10 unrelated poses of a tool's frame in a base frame.
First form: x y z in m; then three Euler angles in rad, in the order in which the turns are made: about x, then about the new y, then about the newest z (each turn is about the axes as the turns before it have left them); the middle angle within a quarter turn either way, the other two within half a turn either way.
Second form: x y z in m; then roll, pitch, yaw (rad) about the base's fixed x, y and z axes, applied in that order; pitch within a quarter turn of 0, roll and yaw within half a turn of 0. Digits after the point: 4 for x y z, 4 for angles.
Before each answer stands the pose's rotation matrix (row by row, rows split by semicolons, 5 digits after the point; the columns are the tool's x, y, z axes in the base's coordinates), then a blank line. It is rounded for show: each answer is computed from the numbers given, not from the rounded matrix.
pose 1, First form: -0.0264 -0.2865 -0.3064 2.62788 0.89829 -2.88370
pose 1, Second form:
-0.60235 0.15888 0.78226; -0.14958 0.94017 -0.30613; -0.78409 -0.30140 -0.54254

-0.0264 -0.2865 -0.3064 -2.6345 0.9012 -2.8982
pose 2, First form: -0.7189 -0.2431 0.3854 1.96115 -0.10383 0.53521
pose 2, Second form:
0.85553 -0.50727 -0.10364; -0.27651 -0.27842 -0.91979; 0.43773 0.81557 -0.37847

-0.7189 -0.2431 0.3854 2.0053 -0.4531 -0.3126
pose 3, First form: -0.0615 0.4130 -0.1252 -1.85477 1.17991 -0.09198
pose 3, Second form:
0.37940 0.03500 0.92457; -0.85806 -0.36051 0.36575; 0.34612 -0.93210 -0.10675

-0.0615 0.4130 -0.1252 -1.6848 -0.3534 -1.1545
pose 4, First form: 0.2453 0.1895 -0.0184 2.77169 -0.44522 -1.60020
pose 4, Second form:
-0.02653 0.90213 -0.43066; 0.93654 -0.12821 -0.32628; -0.34956 -0.41198 -0.84147

0.2453 0.1895 -0.0184 -2.6863 0.3571 1.5991
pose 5, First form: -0.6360 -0.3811 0.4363 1.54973 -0.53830 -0.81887
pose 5, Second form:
0.58645 0.62709 -0.51268; -0.36549 -0.35997 -0.85839; -0.72284 0.69078 0.01809

-0.6360 -0.3811 0.4363 1.5446 0.8079 -0.5573
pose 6, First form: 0.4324 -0.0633 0.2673 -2.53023 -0.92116 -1.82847
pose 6, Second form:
-0.15415 0.58493 -0.79630; 0.67536 0.65065 0.34720; 0.72120 -0.48427 -0.49533

0.4324 -0.0633 0.2673 -2.3675 -0.8055 1.7952
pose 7, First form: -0.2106 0.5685 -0.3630 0.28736 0.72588 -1.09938
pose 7, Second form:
0.33966 0.66634 0.66379; -0.76895 0.60314 -0.21198; -0.54161 -0.43843 0.71725

-0.2106 0.5685 -0.3630 -0.5487 0.5723 -1.1548
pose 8, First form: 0.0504 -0.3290 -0.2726 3.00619 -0.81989 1.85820
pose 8, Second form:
-0.19341 -0.65432 -0.73107; -0.92223 0.37551 -0.09210; 0.33479 0.65640 -0.67606

0.0504 -0.3290 -0.2726 2.3709 -0.3414 -1.7775
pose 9, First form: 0.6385 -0.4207 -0.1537 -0.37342 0.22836 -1.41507
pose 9, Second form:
0.15107 0.96225 0.22638; -0.93263 0.06282 0.35533; 0.32770 -0.26481 0.90691

0.6385 -0.4207 -0.1537 -0.2841 -0.3339 -1.4102
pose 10, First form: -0.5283 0.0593 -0.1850 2.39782 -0.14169 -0.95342
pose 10, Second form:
0.57310 0.80723 -0.14122; 0.54472 -0.50399 -0.67028; -0.61224 0.30721 -0.72854

-0.5283 0.0593 -0.1850 2.7425 0.6589 0.7600
